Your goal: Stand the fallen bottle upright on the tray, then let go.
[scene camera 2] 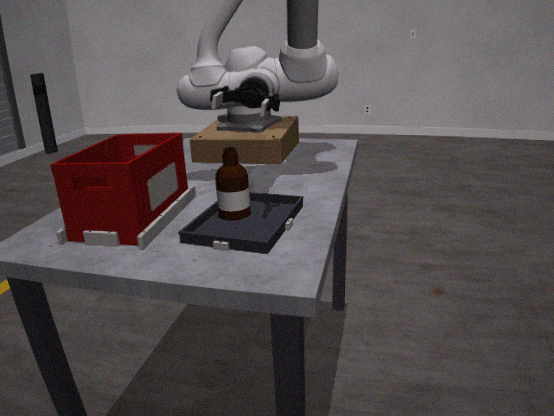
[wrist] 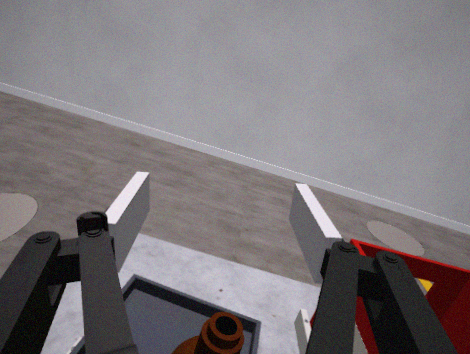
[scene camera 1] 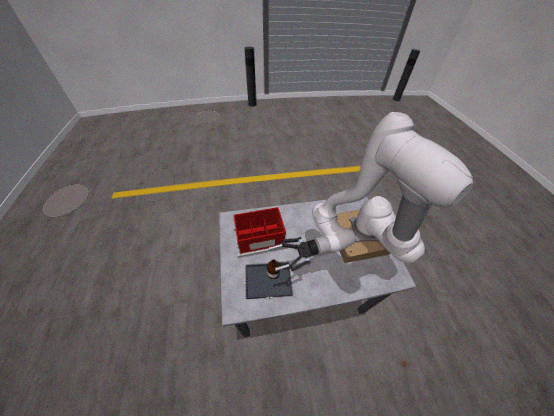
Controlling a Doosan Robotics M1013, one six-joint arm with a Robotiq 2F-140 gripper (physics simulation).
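Seen in the pictures: gripper, fingertip midpoint: (scene camera 2: 238,106) (wrist: 221,196) (scene camera 1: 272,259); arm's base, link origin: (scene camera 2: 249,124) (scene camera 1: 366,229).
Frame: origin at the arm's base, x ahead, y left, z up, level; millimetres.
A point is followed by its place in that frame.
The brown bottle (scene camera 1: 273,268) {y 288, x 568, z 26 mm} (scene camera 2: 233,187) {y 288, x 598, z -12 mm} with a white label stands upright on the dark tray (scene camera 1: 257,288) {y 360, x 652, z -89 mm} (scene camera 2: 250,246) {y 387, x 712, z -82 mm} (wrist: 155,315) {y 365, x 679, z -89 mm}, near the tray's side towards the red crate. In the wrist view the bottle's neck (wrist: 223,340) {y 265, x 556, z 65 mm} and mouth show at the bottom edge; its lower body is out of view. My gripper (scene camera 1: 282,256) {y 300, x 575, z 160 mm} (scene camera 2: 241,103) {y 300, x 575, z 160 mm} (wrist: 221,196) {y 300, x 575, z 160 mm} is open and empty, its white pads wide apart. In scene camera 2 it is above and behind the bottle, on the arm's side, apart from it.
A red crate (scene camera 1: 242,245) {y 159, x 749, z 27 mm} (scene camera 2: 100,210) {y 83, x 793, z -18 mm} (wrist: 442,305) {y 2, x 809, z 20 mm} with dividers stands beside the tray, with low white rails at its foot. The arm's base sits on a wooden block (scene camera 1: 367,255) (scene camera 2: 235,151) at the other end of the grey table (scene camera 1: 232,302) {y 442, x 780, z -94 mm} (scene camera 2: 125,270) {y 206, x 865, z -94 mm}.
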